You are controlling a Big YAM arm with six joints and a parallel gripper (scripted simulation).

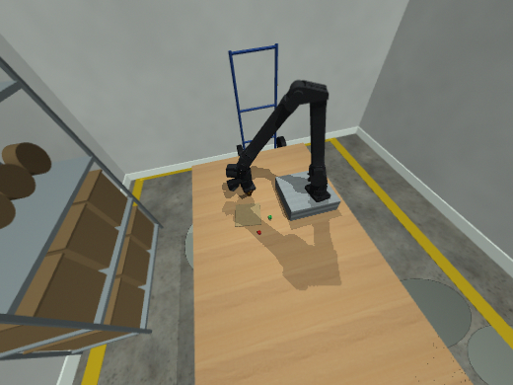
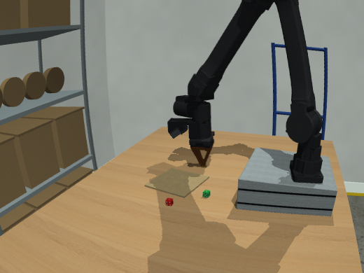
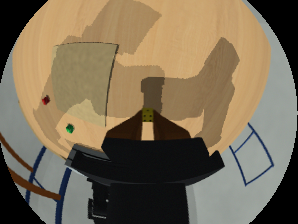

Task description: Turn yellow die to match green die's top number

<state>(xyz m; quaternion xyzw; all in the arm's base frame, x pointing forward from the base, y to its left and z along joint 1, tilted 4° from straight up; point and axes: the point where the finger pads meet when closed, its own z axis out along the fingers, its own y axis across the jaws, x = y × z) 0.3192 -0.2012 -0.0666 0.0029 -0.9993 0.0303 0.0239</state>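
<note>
Right now the tan mat is 50 mm ahead of my hand, 130 mm to the left of it and 10 mm below it. Round my hand: red die (40 mm ahead, 260 mm to the left, 10 mm below); green die (50 mm behind, 200 mm to the left, 10 mm below); yellow die (10 mm below).
</note>
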